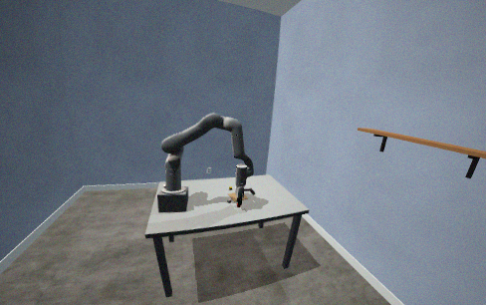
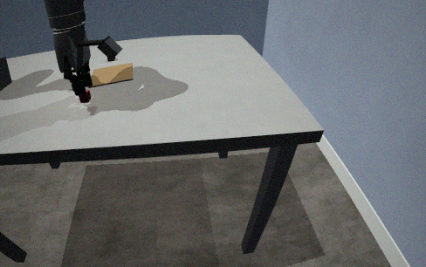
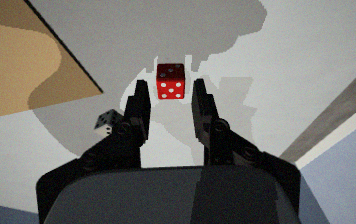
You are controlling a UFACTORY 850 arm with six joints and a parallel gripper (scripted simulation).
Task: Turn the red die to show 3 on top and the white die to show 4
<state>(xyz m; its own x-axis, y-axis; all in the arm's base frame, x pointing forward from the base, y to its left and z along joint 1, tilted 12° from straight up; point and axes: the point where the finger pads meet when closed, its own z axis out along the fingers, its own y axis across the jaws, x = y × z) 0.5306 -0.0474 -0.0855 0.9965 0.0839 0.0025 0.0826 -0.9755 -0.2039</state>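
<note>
Now: the red die 4 cm below my hand. The rest, counted from my hand: tan mat 1 cm ahead, 16 cm to the left, 5 cm below; then white die 7 cm behind, 7 cm to the left, 4 cm below; then yellow die 4 cm behind, 29 cm to the left, 4 cm below.
</note>
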